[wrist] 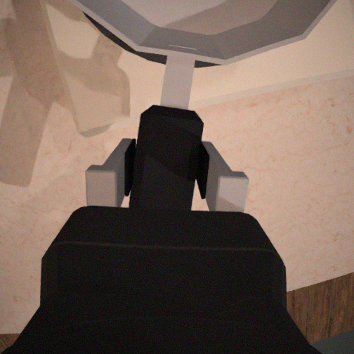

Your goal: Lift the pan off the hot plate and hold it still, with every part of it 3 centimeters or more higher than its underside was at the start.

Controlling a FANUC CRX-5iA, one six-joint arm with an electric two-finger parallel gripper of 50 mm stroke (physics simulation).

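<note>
The grey, many-sided pan (225, 45) shows in part at the top of the wrist view, open side up. Its handle has a pale grey neck (177, 82) and a thick black grip (170, 130) that points down the view. My gripper (165, 157) is shut on the black grip, with one dark finger pad against each side. The cream hot plate (280, 71) lies under the pan, and a dark curved edge (125, 46) shows below the pan's rim at the left. The pan's underside is hidden, so any gap beneath it cannot be told.
A pale, pink-veined worktop (290, 160) surrounds the hot plate. Brown wood (322, 302) shows beyond its edge at the lower right. Shadows fall across the hot plate and worktop at the left. The black gripper body hides the lower middle of the view.
</note>
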